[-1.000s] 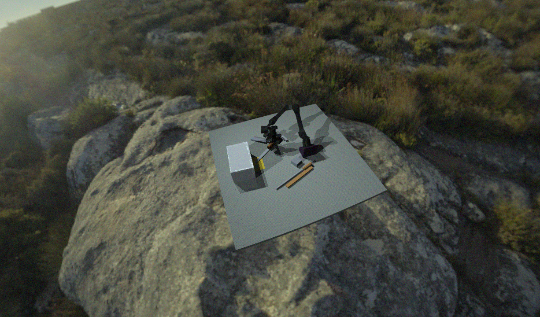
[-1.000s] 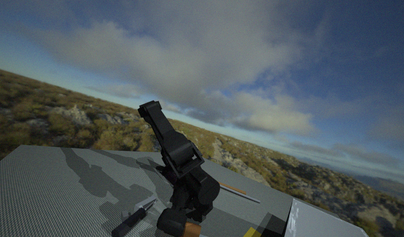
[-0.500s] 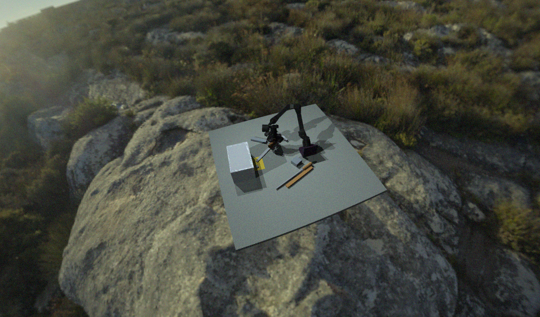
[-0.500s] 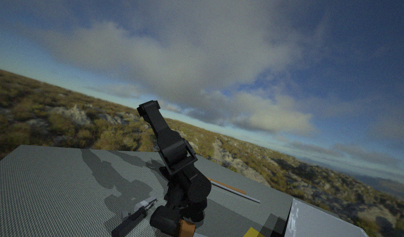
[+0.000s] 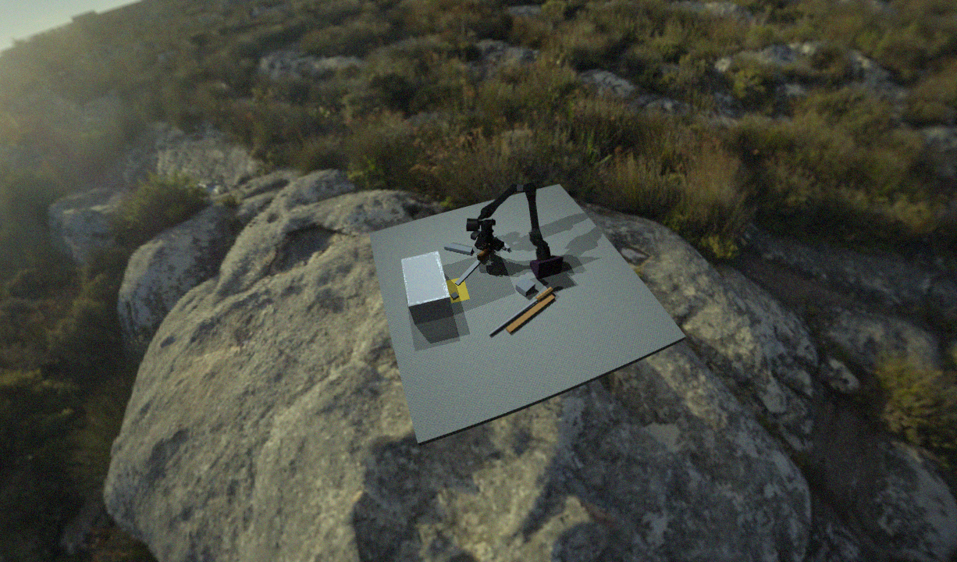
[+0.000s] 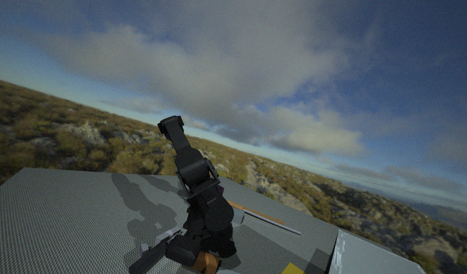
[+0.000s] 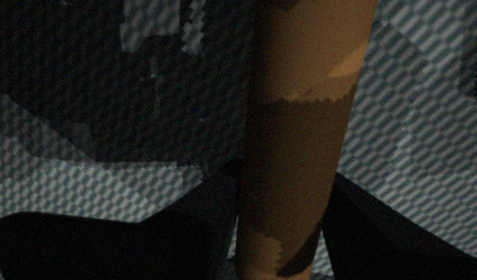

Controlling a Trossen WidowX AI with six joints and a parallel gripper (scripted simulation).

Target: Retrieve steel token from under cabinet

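Right now my gripper tip is 80 mm past the small grey cube and 80 mm to the left of it. Round my gripper tip: grey bar: 100 mm behind; grey block: 70 mm behind, 310 mm to the left, 10 mm above; wooden stick: 20 mm behind, 460 mm to the left.
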